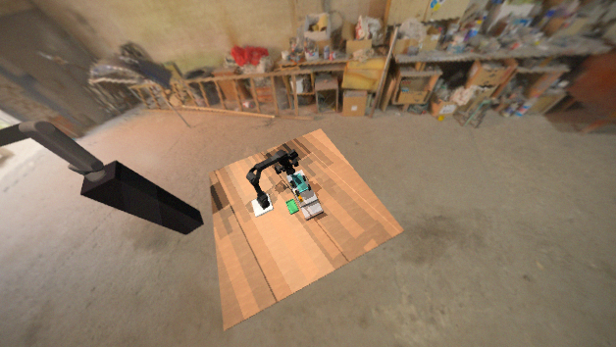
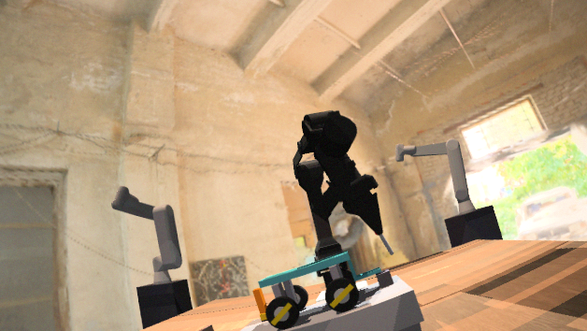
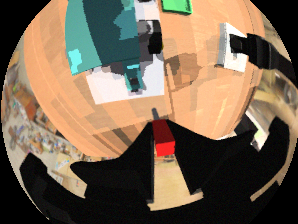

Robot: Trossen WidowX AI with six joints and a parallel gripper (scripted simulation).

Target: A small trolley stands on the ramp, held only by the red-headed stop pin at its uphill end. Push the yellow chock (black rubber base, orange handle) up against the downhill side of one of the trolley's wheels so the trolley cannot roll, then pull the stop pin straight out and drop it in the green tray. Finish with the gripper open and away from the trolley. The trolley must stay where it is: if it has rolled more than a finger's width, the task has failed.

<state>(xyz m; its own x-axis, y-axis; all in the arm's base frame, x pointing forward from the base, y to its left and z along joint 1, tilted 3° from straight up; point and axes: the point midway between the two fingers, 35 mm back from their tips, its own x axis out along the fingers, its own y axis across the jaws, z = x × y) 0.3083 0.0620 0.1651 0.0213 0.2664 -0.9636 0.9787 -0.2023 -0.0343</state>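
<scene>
My gripper tip is 210 mm to the left of the green tray, 180 mm above it and 130 mm past it. Round my gripper tip: grey ramp 140 mm to the right, 130 mm below, 20 mm ahead; then red-headed stop pin right at my gripper tip; then trolley 140 mm to the right, 70 mm below, 20 mm ahead.
</scene>
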